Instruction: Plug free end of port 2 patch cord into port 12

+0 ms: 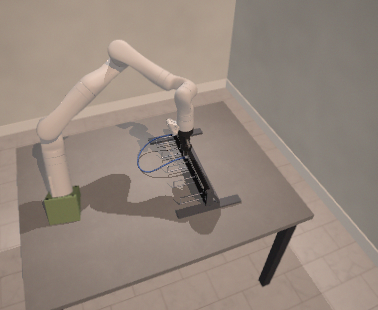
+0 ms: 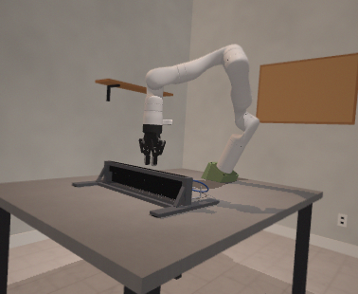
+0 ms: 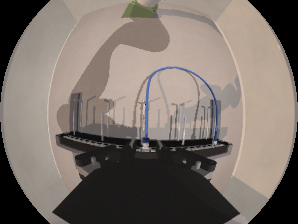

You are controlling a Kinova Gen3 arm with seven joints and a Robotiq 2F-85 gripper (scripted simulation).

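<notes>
The white plug is 5 cm below my hand and 1 cm ahead of it.
</notes>
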